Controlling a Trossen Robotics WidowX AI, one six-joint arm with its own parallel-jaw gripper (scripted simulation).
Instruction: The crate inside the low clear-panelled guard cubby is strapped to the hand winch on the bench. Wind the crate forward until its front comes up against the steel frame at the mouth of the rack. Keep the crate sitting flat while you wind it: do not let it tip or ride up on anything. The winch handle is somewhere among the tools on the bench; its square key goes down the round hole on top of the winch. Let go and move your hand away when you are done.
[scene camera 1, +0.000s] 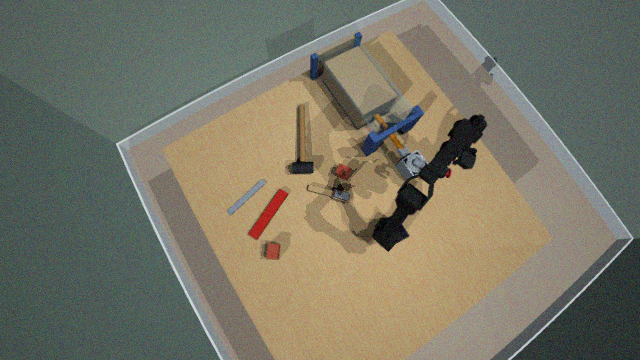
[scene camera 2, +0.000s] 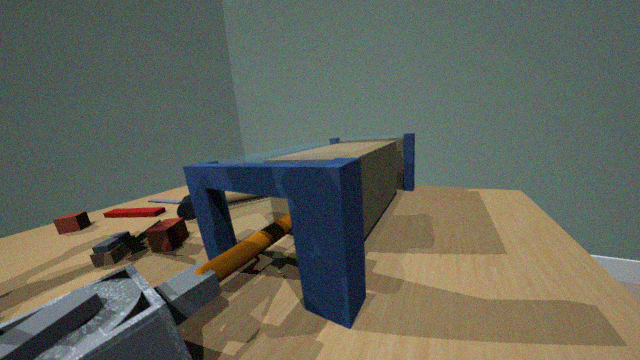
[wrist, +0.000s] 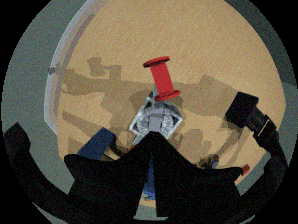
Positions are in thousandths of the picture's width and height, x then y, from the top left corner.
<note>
My gripper (wrist: 515, 605) is shut and holds nothing. I also see a red grip (wrist: 532, 301), a grey winch (wrist: 576, 529) and a blue frame (scene camera 2: 499, 543).
The blue frame shows as well in the wrist view (wrist: 324, 654).
</note>
